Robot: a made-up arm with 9 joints.
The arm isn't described. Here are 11 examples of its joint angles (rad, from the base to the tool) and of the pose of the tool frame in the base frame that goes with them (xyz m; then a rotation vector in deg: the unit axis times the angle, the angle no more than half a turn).
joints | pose
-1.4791 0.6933 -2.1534 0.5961 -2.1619 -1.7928 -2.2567 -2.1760 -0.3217 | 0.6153 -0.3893 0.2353 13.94 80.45 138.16
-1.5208 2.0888 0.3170 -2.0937 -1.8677 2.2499 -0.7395 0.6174 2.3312 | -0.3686 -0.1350 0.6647 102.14 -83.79 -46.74
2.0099 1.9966 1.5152 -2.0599 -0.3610 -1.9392 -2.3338 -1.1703 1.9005 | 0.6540 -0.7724 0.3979 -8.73 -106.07 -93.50
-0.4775 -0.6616 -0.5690 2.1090 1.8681 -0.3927 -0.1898 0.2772 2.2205 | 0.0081 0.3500 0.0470 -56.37 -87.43 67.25
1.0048 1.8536 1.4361 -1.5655 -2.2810 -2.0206 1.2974 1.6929 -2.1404 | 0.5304 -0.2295 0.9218 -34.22 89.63 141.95
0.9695 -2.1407 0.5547 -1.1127 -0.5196 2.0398 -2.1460 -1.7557 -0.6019 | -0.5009 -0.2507 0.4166 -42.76 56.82 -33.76
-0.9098 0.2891 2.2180 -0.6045 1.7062 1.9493 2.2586 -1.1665 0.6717 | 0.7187 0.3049 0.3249 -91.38 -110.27 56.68
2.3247 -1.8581 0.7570 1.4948 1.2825 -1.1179 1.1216 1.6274 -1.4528 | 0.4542 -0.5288 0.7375 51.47 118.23 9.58
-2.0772 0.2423 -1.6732 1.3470 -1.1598 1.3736 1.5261 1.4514 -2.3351 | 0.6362 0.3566 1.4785 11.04 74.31 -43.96
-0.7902 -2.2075 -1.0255 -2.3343 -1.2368 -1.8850 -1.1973 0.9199 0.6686 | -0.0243 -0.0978 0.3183 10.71 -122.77 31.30
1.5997 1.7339 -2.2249 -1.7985 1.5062 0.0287 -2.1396 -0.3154 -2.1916 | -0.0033 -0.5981 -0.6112 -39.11 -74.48 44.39
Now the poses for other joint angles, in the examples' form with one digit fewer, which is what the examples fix.
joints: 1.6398 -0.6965 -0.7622 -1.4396 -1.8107 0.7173 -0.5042 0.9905 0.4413
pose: -0.623 0.013 0.711 -24.3 1.3 -109.7
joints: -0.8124 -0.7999 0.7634 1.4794 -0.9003 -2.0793 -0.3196 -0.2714 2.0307
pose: 0.300 -0.185 -0.300 -16.5 -39.2 -4.7
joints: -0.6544 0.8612 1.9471 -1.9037 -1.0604 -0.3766 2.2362 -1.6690 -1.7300
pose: 0.353 -0.036 0.026 -69.4 -9.5 101.8
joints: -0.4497 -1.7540 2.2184 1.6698 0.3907 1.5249 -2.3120 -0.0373 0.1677
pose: 1.153 0.496 0.710 -144.6 63.5 45.9
